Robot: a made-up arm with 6 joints.
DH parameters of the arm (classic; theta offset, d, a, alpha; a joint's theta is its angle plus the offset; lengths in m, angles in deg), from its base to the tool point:
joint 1: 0 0.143 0 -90
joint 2: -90 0 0.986 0
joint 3: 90 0.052 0 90
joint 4: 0 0.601 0 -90
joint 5: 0 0 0 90
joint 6: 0 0.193 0 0
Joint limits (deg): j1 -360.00..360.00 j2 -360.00..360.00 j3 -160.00..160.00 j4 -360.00..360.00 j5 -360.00..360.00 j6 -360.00..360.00
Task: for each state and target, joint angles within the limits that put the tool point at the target. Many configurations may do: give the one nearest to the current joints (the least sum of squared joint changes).
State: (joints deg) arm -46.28 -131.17 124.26 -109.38 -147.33 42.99
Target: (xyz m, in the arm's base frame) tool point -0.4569 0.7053 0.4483
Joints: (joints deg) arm -45.93 -96.66 112.64 -106.79 -143.37 42.99
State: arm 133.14 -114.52 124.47 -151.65 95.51 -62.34
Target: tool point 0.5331 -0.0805 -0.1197
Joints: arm 162.87 -149.13 160.00 -136.02 99.84 -62.34
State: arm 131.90 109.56 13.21 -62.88 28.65 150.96
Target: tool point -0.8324 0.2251 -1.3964
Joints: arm 164.10 145.21 10.90 -61.96 13.73 150.96
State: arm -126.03 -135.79 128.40 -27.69 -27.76 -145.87
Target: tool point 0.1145 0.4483 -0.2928
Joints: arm -94.18 -186.11 145.47 -22.69 -23.33 -145.87
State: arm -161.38 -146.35 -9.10 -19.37 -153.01 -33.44
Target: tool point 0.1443 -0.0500 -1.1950
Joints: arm -166.12 -161.93 -30.92 -20.30 -152.28 -33.44
